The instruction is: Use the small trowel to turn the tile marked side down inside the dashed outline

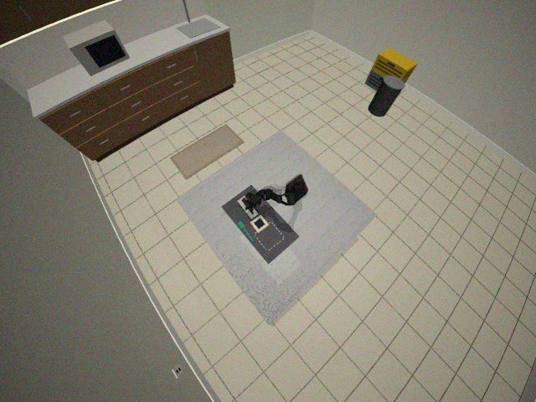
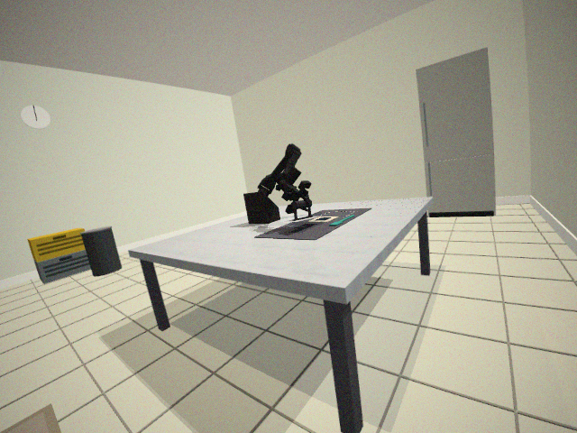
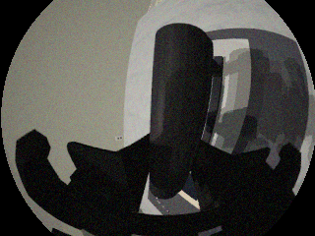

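Now: the tile 140 mm to the left of my gripper tip and 90 mm below it. The rest, counted from my gripper tip: teal strip: 120 mm ahead, 90 mm to the left, 90 mm below; then trowel: 30 mm behind, 10 mm below.
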